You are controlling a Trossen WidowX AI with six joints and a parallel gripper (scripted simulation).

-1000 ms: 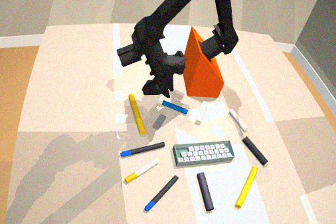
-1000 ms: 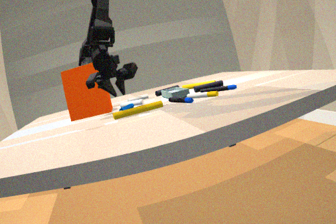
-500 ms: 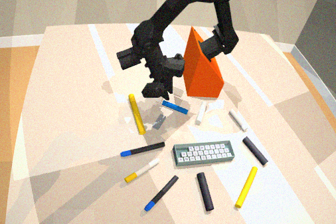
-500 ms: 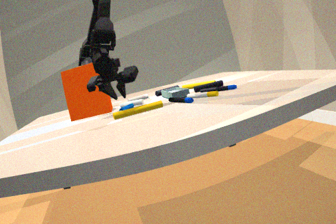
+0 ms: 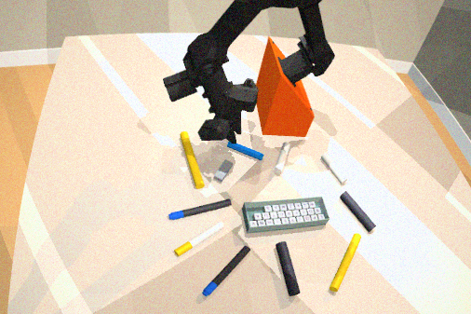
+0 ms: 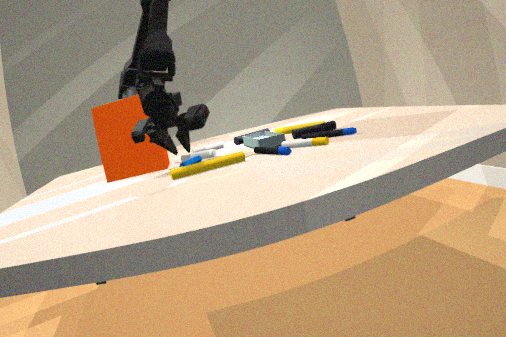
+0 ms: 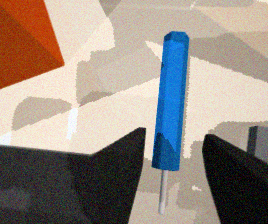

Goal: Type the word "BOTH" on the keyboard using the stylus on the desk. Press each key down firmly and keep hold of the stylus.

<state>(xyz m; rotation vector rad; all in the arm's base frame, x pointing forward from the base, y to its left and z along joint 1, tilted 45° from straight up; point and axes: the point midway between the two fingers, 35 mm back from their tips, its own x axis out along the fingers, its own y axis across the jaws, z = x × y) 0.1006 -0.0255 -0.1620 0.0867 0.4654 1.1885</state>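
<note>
Now: gripper tip 30 mm above the blue stylus. Round my gripper tip: yellow cylinder: 40 mm ahead, 110 mm to the right, 30 mm below; grey block: 70 mm ahead, 40 mm to the right, 30 mm below.
</note>
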